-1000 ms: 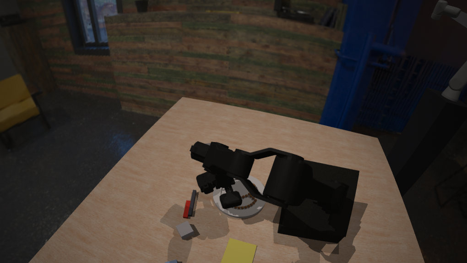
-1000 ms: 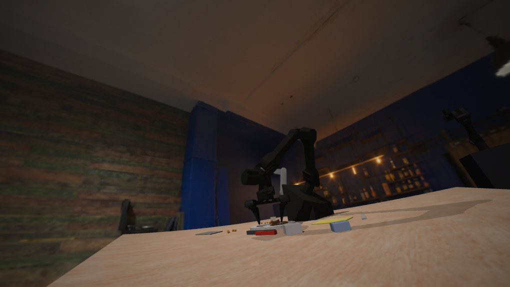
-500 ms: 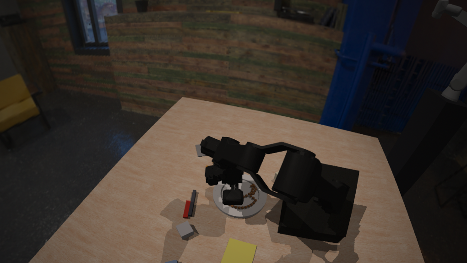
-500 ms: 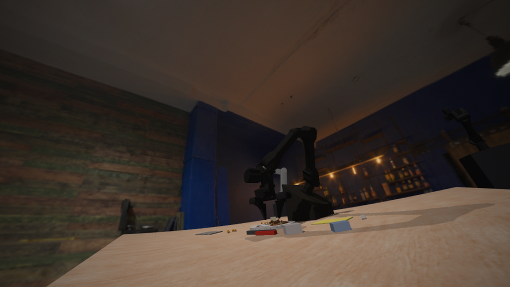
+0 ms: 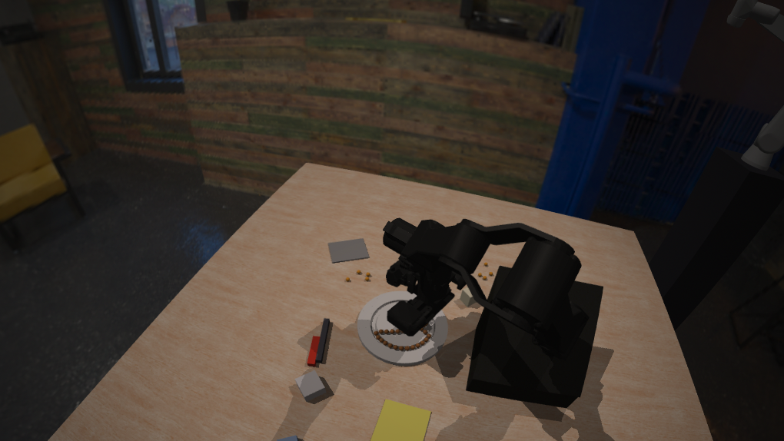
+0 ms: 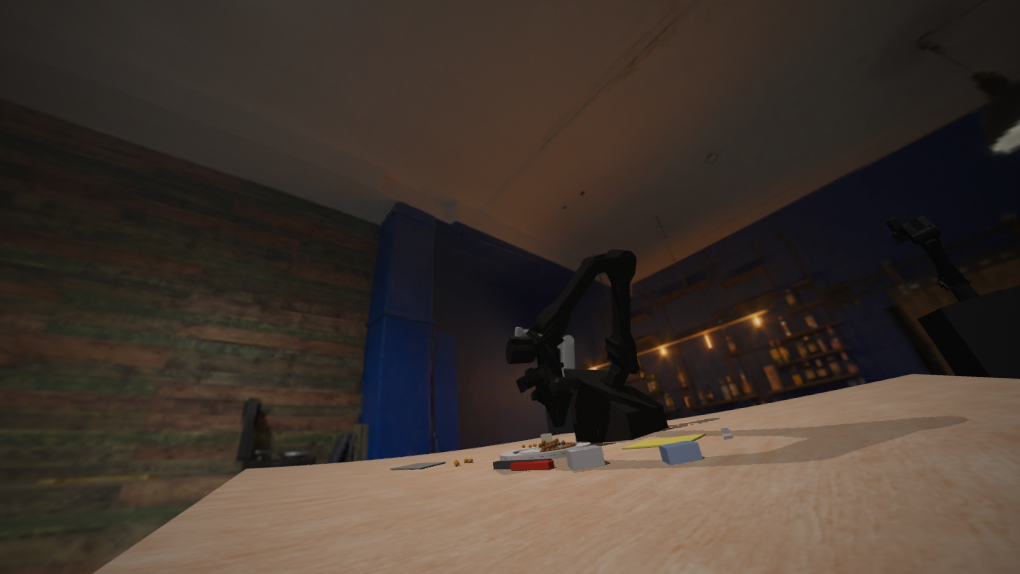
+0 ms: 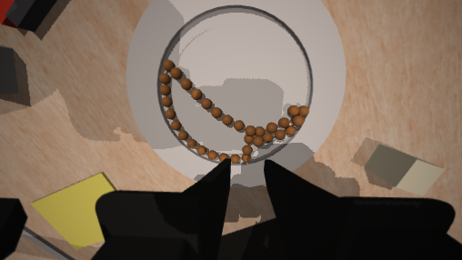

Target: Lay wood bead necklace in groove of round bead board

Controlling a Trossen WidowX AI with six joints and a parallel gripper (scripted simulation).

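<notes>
My gripper tip is now 5 cm short of the round white bead board, 1 cm to the left of it and 4 cm above it. Round my gripper tip: dark bar (21 cm ahead, 9 cm to the left, 5 cm below); then yellow sheet (23 cm to the left, 5 cm below); then pale cube (9 cm behind, 13 cm to the right, 3 cm below).
</notes>
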